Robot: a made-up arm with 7 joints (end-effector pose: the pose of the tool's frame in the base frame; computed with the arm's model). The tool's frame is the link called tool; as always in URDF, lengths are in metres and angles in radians. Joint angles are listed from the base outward.
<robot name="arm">
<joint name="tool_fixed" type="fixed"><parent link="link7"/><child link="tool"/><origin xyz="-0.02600 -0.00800 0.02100" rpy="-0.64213 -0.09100 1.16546"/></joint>
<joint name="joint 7" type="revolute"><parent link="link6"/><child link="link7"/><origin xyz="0.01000 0.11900 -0.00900" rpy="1.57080 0.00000 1.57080"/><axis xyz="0 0 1"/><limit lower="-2.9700" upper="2.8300" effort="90" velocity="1.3"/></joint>
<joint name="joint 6" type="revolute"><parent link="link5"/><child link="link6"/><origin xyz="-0.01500 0.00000 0.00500" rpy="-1.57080 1.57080 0.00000"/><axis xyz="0 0 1"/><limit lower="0.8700" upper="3.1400" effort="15" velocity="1.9"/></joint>
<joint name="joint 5" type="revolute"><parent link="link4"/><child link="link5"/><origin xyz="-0.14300 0.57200 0.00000" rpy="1.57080 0.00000 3.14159"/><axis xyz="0 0 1"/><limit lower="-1.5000" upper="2.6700" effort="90" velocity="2.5"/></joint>
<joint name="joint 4" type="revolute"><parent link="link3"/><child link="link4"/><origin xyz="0.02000 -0.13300 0.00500" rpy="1.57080 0.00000 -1.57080"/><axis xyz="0 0 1"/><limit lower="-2.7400" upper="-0.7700" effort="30" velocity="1.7"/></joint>
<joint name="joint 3" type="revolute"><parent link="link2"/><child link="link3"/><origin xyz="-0.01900 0.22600 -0.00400" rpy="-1.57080 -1.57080 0.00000"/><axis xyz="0 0 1"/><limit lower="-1.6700" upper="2.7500" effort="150" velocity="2.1"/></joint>
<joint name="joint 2" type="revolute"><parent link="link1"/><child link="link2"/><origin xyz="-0.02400 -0.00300 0.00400" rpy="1.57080 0.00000 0.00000"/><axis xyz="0 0 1"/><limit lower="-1.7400" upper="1.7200" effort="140" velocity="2.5"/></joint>
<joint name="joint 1" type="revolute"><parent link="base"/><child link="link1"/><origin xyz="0.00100 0.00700 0.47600" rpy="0.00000 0.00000 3.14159"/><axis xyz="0 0 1"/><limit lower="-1.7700" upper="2.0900" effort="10" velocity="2.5"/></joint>
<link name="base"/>
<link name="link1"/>
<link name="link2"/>
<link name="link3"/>
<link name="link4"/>
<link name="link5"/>
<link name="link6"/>
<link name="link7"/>
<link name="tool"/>
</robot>
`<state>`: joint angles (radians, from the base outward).
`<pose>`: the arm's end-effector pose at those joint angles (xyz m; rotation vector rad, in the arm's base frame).
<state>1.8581 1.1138 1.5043 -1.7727 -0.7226 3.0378 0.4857</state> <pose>-0.8235 0.0472 0.6287 1.7182 2.2477 -1.2590</pose>
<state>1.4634 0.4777 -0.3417 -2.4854 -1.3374 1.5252 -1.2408</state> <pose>0.3043 0.4608 -0.0043 -0.0082 1.2845 -0.0188</pose>
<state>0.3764 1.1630 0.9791 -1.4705 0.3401 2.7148 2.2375</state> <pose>0.4126 0.8604 0.2913 0.0233 -1.9267 -2.0301</pose>
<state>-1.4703 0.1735 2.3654 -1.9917 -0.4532 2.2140 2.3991</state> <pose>0.4947 0.6399 0.6884 -1.1100 2.4684 0.8505</pose>
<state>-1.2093 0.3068 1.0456 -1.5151 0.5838 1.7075 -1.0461</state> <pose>0.8485 -0.2252 0.7220 -2.8804 0.4175 0.1863</pose>
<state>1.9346 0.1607 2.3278 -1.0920 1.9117 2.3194 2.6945</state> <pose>-0.3950 -0.4552 1.2152 0.3390 -0.3609 0.8373</pose>
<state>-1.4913 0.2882 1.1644 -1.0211 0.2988 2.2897 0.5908</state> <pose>0.6138 -0.3943 1.1219 -1.2285 1.8649 0.0355</pose>
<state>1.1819 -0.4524 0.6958 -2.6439 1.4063 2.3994 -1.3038</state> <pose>-0.1025 0.6736 0.4231 -2.6741 -1.5495 0.2314</pose>
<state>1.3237 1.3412 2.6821 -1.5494 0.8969 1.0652 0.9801</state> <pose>-0.1868 0.2624 1.2821 -0.1875 2.0188 -0.3048</pose>
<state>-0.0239 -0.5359 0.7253 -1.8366 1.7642 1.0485 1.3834</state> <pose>0.3987 0.6318 0.9801 1.3352 -0.6728 -1.9775</pose>
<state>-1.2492 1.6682 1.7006 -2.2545 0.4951 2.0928 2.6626</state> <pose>0.7359 0.3063 0.5901 -0.6403 -0.7044 -2.0356</pose>
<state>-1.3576 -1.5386 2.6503 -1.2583 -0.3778 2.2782 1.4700</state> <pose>0.1543 0.6558 -0.1654 2.1874 -1.0864 0.7533</pose>
